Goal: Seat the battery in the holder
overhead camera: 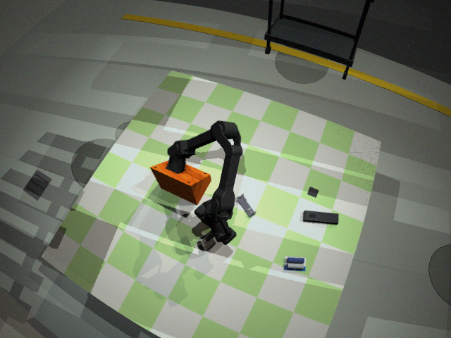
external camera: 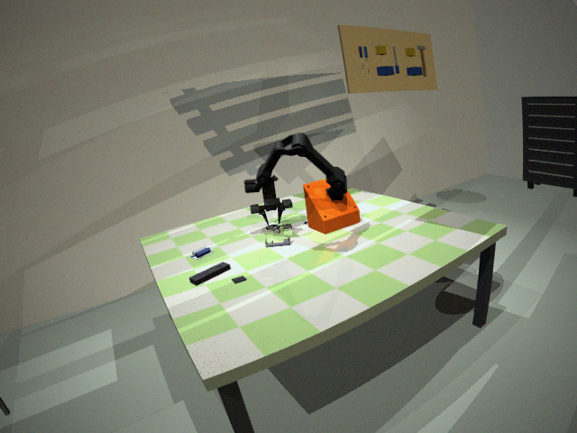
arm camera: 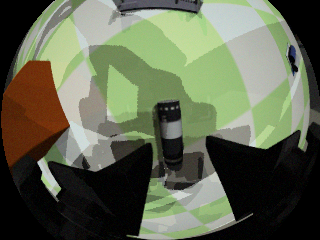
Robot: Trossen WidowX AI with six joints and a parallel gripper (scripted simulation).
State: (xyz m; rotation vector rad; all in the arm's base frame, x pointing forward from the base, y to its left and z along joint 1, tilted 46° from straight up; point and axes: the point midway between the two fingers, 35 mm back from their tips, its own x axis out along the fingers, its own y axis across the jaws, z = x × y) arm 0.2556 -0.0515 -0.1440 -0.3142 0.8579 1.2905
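The battery is 20 mm below my gripper tip. Round my gripper tip: black square (320 mm ahead, 340 mm to the left, 30 mm below); then black bar (390 mm ahead, 240 mm to the left, 20 mm below); then blue-and-white battery pack (360 mm ahead, 20 mm below).
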